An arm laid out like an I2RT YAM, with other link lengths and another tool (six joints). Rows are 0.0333 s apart.
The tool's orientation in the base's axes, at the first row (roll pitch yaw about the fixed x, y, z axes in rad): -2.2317 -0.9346 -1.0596
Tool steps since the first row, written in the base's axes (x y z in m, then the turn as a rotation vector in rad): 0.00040 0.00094 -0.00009 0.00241 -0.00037 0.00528; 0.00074 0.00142 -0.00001 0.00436 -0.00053 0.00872; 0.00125 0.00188 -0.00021 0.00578 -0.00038 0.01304; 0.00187 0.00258 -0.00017 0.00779 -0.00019 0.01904; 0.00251 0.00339 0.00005 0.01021 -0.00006 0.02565; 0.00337 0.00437 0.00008 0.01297 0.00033 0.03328; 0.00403 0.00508 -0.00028 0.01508 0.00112 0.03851; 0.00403 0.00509 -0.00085 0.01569 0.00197 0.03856; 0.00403 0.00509 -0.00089 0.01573 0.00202 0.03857; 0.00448 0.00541 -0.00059 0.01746 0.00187 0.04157; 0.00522 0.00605 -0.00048 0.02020 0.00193 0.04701; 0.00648 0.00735 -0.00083 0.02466 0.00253 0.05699; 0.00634 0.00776 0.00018 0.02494 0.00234 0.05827
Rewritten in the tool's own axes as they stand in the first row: -0.00044 -0.00085 0.00036 0.00514 -0.00270 0.00033; -0.00053 -0.00137 0.00063 0.00856 -0.00462 0.00090; -0.00078 -0.00179 0.00116 0.01237 -0.00709 0.00064; -0.00093 -0.00254 0.00169 0.01768 -0.01052 0.00031; -0.00099 -0.00348 0.00217 0.02363 -0.01427 0.00014; -0.00122 -0.00453 0.00291 0.03037 -0.01881 -0.00009; -0.00169 -0.00511 0.00362 0.03478 -0.02241 -0.00007; -0.00215 -0.00485 0.00383 0.03456 -0.02329 0.00044; -0.00218 -0.00484 0.00385 0.03455 -0.02335 0.00047; -0.00198 -0.00535 0.00414 0.03754 -0.02502 0.00100; -0.00200 -0.00612 0.00476 0.04268 -0.02824 0.00156; -0.00259 -0.00734 0.00600 0.05170 -0.03443 0.00204; -0.00203 -0.00814 0.00549 0.05291 -0.03493 0.00184
